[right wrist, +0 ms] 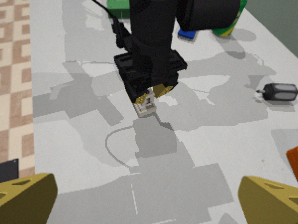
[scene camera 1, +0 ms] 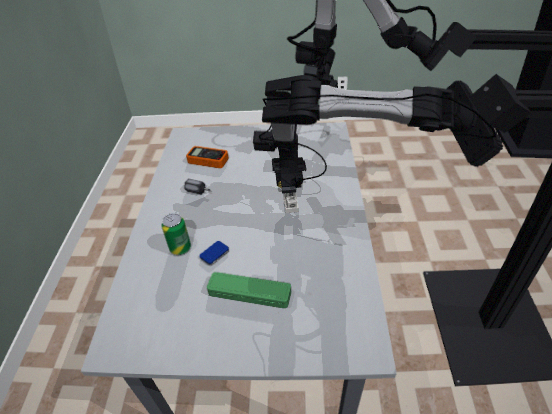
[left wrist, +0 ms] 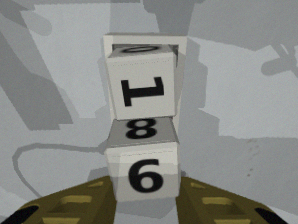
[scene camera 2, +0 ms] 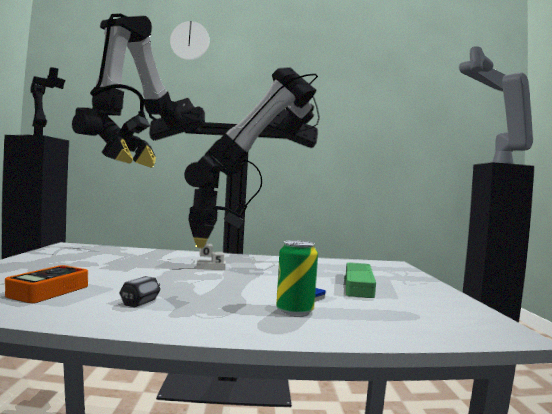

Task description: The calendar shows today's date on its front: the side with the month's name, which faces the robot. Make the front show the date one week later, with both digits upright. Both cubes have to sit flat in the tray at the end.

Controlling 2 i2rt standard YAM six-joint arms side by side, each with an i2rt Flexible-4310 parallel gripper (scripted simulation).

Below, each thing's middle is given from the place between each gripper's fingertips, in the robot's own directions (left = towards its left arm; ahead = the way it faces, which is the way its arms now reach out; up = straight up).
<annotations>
The pale calendar tray (left wrist: 177, 41) lies 1 cm behind my left hand (scene camera 2: 200, 247), 3 cm to the left of it and 5 cm below it. From my left hand the other things lie so: dark grey object (scene camera 2: 134, 293): 32 cm ahead, 3 cm to the right, 4 cm below.
I see the pale calendar tray 60 mm ahead of my right hand (scene camera 2: 142, 163), 220 mm to the left of it and 250 mm below it. Also, from my right hand: dark grey object: 380 mm ahead, 160 mm to the left, 240 mm below.
</annotations>
